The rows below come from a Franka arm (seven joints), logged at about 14 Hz.
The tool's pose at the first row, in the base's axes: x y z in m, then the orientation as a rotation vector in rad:
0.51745 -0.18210 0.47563 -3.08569 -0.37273 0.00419
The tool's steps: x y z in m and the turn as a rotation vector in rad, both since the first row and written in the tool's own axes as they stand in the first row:
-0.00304 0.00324 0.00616 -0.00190 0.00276 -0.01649
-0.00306 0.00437 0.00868 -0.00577 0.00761 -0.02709
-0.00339 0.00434 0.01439 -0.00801 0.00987 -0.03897
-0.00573 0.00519 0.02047 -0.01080 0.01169 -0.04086
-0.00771 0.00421 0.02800 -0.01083 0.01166 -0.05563
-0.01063 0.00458 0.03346 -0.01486 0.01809 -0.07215
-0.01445 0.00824 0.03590 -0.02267 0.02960 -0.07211
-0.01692 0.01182 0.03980 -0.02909 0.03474 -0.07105
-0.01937 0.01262 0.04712 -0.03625 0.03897 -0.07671
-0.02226 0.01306 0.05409 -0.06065 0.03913 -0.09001
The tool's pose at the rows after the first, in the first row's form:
0.51523 -0.18577 0.46936 -3.08405 -0.39828 -0.00085
0.51546 -0.18678 0.46680 -3.08511 -0.41492 -0.00934
0.51509 -0.18665 0.46110 -3.08451 -0.43345 -0.01357
0.51298 -0.18783 0.45499 -3.08661 -0.43666 -0.01697
0.51078 -0.18710 0.44749 -3.08332 -0.45945 -0.01731
0.50799 -0.18798 0.44202 -3.08254 -0.48522 -0.02847
0.50514 -0.19236 0.43945 -3.08867 -0.48580 -0.04785
0.50356 -0.19629 0.43543 -3.09448 -0.48489 -0.05711
0.50133 -0.19741 0.42809 -3.09947 -0.49455 -0.06531
0.49858 -0.19830 0.42110 3.07657 0.51186 0.07004

